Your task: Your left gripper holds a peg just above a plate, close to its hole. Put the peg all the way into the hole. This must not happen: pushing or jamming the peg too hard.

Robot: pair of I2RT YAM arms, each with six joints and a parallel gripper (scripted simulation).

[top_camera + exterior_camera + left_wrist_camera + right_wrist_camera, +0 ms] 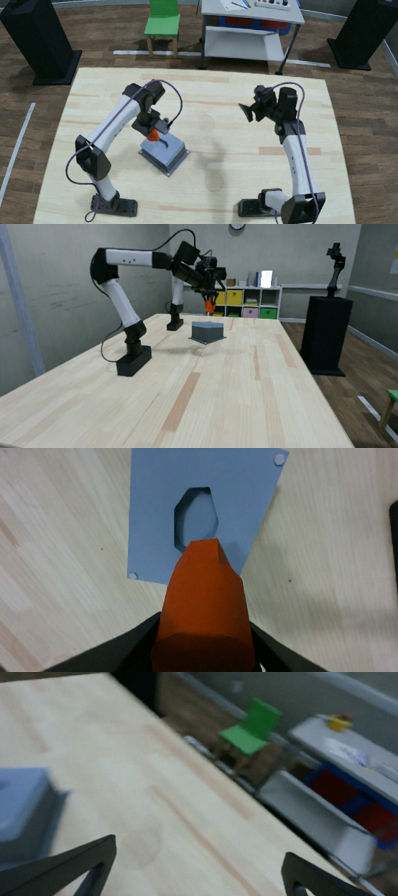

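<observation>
The blue-grey plate lies 10 mm behind my left hand, 40 mm to the right of it and 120 mm below it. From my left hand the other things lie so: orange peg 20 mm below.
</observation>
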